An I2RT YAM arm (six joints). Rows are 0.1 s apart.
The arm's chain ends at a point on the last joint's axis. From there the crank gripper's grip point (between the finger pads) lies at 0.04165 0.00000 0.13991 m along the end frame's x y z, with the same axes.
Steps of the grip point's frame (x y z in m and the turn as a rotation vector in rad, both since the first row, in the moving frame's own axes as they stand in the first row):
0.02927 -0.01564 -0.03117 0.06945 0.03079 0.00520
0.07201 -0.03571 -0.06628 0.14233 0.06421 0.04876
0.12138 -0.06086 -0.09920 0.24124 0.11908 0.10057
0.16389 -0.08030 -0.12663 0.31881 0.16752 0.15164
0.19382 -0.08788 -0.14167 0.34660 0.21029 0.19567
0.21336 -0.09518 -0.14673 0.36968 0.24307 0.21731
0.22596 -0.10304 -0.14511 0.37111 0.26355 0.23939
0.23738 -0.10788 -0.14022 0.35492 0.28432 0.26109
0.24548 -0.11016 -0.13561 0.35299 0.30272 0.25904
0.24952 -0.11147 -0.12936 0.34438 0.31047 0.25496
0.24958 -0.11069 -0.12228 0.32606 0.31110 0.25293
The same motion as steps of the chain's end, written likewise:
0.02496 -0.00620 -0.02949 0.06945 0.03079 0.00520
0.06272 -0.01832 -0.06206 0.14233 0.06421 0.04876
0.10376 -0.03313 -0.08978 0.24124 0.11908 0.10057
0.13875 -0.04583 -0.11186 0.31881 0.16752 0.15164
0.16241 -0.05321 -0.12329 0.34660 0.21029 0.19567
0.17737 -0.05967 -0.12523 0.36968 0.24307 0.21731
0.18719 -0.06922 -0.12224 0.37111 0.26355 0.23939
0.19610 -0.07798 -0.11666 0.35492 0.28432 0.26109
0.20208 -0.08089 -0.11068 0.35299 0.30272 0.25904
0.20536 -0.08322 -0.10412 0.34438 0.31047 0.25496
0.20560 -0.08460 -0.09768 0.32606 0.31110 0.25293

